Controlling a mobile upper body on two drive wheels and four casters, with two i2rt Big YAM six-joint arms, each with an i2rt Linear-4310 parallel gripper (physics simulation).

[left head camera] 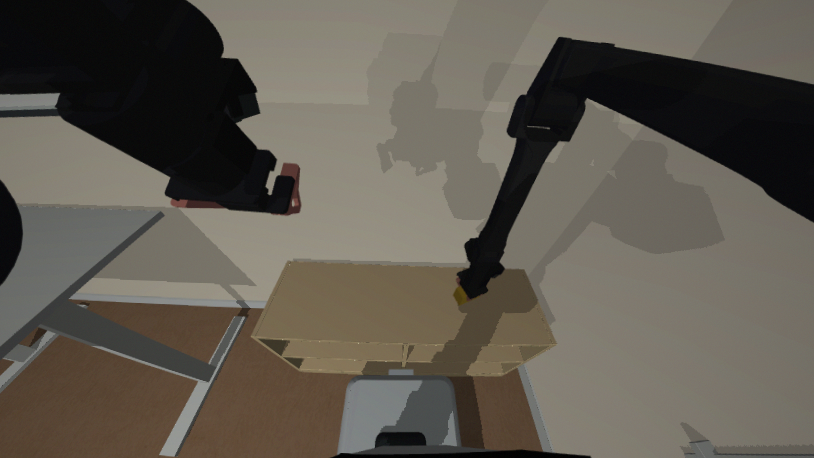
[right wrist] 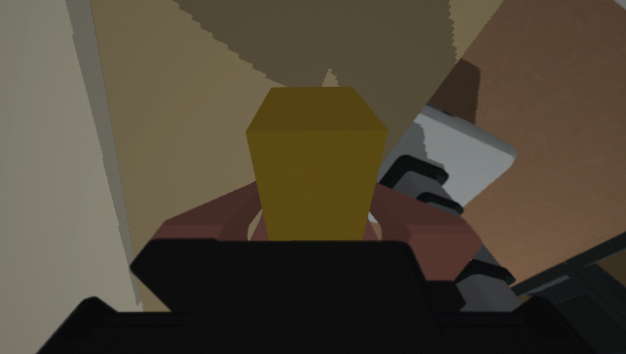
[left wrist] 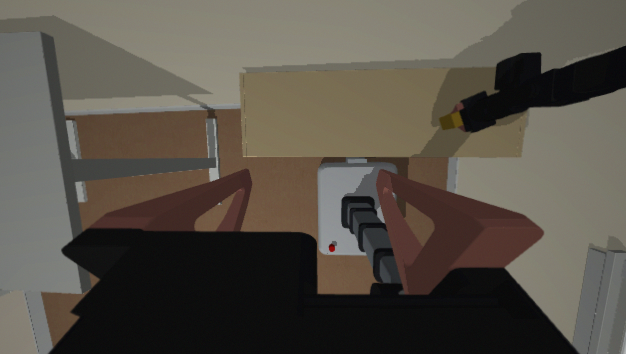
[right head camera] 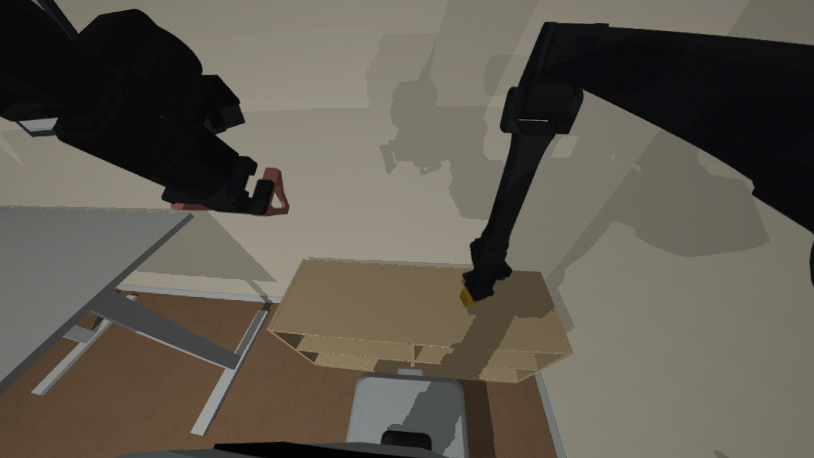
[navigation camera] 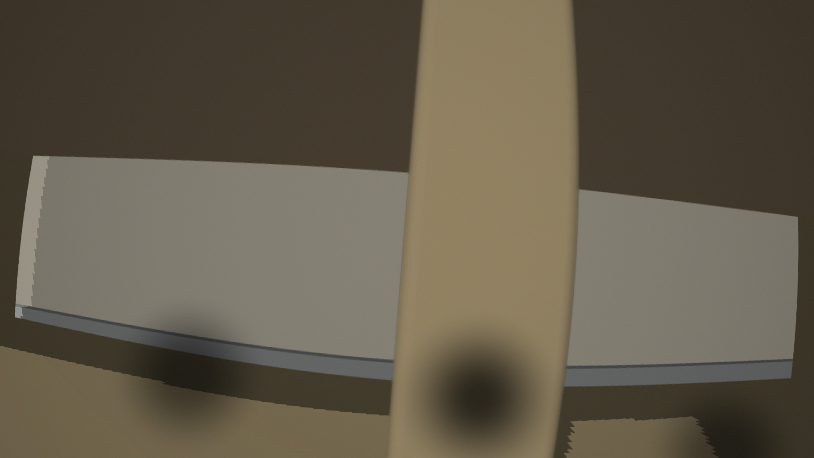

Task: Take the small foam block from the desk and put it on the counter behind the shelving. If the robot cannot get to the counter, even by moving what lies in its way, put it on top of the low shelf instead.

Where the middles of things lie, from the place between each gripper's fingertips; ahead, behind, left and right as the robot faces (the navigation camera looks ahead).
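Scene:
The yellow foam block (right wrist: 316, 151) is 500 mm below my left hand, 470 mm to the right of it and 140 mm ahead of it. As for my right gripper, it is 10 mm to the left of the yellow foam block and 20 mm below the yellow foam block.

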